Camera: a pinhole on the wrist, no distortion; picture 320 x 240 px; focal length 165.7 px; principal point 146.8 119.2 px. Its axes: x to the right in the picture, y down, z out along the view. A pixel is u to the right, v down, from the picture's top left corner.
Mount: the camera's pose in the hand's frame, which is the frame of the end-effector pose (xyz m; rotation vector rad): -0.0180 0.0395 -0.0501 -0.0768 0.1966 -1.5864
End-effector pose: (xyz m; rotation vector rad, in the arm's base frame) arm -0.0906 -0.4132 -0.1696 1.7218 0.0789 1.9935
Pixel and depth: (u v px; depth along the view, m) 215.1 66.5 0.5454
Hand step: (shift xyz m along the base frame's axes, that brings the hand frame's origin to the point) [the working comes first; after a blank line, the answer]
In the camera's frame: 0.2248 -0.1735 0.5454

0.5512 0.0181 -0.0741
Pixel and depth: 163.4 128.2 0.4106
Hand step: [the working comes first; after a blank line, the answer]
In the camera's frame: 0.0411 0.0223 0.4106

0.3315 -0.0361 0.1234
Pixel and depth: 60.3 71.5 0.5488
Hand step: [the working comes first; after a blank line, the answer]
In the camera's frame: -0.2865 -0.1580 0.5488

0.4170 -0.4249 0.1436
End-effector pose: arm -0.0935 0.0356 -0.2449 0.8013 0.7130 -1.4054
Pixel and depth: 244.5 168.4 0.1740
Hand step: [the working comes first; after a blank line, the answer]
In the camera's frame: 0.1026 0.0517 0.1740

-0.0775 -0.1198 0.0041
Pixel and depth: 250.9 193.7 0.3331
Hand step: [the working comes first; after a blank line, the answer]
In the camera's frame: 0.2093 0.1498 0.3331

-0.1960 -0.2963 -0.0297
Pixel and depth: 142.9 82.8 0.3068
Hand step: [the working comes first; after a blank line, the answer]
In the camera's frame: -0.0072 -0.0674 0.3068

0.0130 -0.2005 0.1749
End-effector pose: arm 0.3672 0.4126 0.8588 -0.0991 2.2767 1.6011
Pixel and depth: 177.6 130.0 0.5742
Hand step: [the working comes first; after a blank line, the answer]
In the camera's frame: 0.1067 0.0374 0.5742

0.0444 0.4374 -0.2860
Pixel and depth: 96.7 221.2 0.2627
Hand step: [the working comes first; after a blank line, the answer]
In the camera's frame: -0.0794 0.1617 0.2627

-0.1553 0.2329 -0.0301
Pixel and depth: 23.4 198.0 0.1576
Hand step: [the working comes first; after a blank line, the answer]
In the camera's frame: -0.1174 0.0749 0.1576

-0.0926 0.1562 0.0709
